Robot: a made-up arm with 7 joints.
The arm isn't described. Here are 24 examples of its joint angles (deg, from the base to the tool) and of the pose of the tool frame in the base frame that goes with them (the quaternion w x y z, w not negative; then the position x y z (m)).
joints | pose
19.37 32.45 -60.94 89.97 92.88 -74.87 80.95 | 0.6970 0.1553 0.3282 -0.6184 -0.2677 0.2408 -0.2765
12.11 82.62 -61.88 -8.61 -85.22 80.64 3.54 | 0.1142 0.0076 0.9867 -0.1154 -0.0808 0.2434 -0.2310
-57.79 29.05 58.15 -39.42 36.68 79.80 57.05 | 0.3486 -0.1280 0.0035 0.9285 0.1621 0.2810 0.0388
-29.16 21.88 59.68 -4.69 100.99 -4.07 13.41 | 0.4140 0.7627 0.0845 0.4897 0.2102 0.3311 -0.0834
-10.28 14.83 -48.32 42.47 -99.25 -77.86 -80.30 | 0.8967 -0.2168 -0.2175 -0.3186 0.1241 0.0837 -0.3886
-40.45 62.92 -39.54 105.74 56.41 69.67 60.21 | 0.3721 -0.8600 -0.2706 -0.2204 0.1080 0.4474 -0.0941
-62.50 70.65 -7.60 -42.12 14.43 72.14 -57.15 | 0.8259 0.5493 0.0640 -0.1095 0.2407 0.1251 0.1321
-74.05 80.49 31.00 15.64 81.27 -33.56 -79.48 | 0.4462 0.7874 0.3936 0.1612 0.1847 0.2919 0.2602
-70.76 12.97 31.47 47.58 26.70 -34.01 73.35 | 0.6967 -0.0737 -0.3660 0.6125 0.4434 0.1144 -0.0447
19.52 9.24 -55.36 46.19 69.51 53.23 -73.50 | 0.0176 0.3136 0.8001 -0.5110 -0.1217 0.0389 -0.4175
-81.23 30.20 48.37 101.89 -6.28 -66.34 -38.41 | 0.9289 -0.0572 -0.3658 0.0018 0.4149 0.2000 -0.1021
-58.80 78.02 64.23 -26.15 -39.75 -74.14 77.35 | 0.0516 0.3868 0.9178 0.0738 -0.0255 0.2030 0.1577
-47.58 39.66 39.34 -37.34 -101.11 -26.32 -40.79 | 0.3829 -0.1546 -0.8069 -0.4224 0.1659 0.2164 0.1153
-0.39 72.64 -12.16 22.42 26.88 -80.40 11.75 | 0.6883 0.4813 -0.2048 -0.5026 0.1644 0.2766 -0.1888
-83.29 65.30 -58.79 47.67 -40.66 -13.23 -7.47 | 0.9166 0.3898 -0.0767 -0.0453 0.4241 0.2359 0.0262
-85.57 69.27 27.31 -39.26 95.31 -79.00 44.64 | 0.3552 -0.7066 0.6021 -0.1095 0.1338 0.1111 0.1993
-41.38 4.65 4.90 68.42 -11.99 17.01 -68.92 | 0.7151 -0.3281 0.3760 -0.4895 0.2898 0.0566 -0.3789
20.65 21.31 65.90 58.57 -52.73 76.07 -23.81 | 0.4063 -0.7548 0.3567 0.3716 -0.1667 0.2612 -0.3395
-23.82 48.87 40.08 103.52 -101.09 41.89 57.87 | 0.1414 -0.6035 0.5028 0.6025 0.0927 0.3485 -0.3285
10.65 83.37 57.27 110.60 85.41 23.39 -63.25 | 0.2220 -0.0702 0.9568 0.1744 -0.1204 0.4855 -0.0508
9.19 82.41 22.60 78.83 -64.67 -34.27 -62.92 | 0.9449 0.2844 0.1261 0.1015 0.0293 0.5137 -0.0101
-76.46 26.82 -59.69 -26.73 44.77 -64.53 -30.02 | 0.1279 -0.4600 0.7158 0.5095 0.1607 -0.1092 -0.0482
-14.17 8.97 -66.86 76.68 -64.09 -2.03 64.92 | 0.6642 0.3719 0.5505 0.3428 0.0300 0.0666 -0.4720
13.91 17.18 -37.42 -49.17 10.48 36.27 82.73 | 0.8911 0.1772 0.0404 0.4159 0.1021 -0.0203 -0.1897
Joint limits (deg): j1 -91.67..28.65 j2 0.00..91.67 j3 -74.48..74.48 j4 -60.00..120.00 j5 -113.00..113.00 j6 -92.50..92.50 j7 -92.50..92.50
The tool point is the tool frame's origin. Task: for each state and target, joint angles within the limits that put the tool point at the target. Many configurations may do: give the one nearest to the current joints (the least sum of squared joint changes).
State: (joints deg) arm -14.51 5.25 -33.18 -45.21 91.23 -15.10 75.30
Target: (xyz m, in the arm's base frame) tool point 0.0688 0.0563 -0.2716
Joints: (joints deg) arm 23.68 30.92 -22.76 -25.13 92.57 -14.80 75.30
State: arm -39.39 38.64 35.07 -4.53 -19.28 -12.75 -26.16
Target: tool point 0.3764 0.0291 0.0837
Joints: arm -70.54 13.23 5.38 4.66 -18.58 -6.52 -26.16
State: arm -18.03 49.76 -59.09 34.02 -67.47 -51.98 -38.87
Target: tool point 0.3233 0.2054 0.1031
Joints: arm -64.39 74.17 -29.18 14.07 -65.58 -59.02 -38.87
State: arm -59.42 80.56 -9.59 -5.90 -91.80 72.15 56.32
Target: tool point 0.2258 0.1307 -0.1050
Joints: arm -36.96 76.62 -26.07 -25.73 -98.53 79.46 56.32
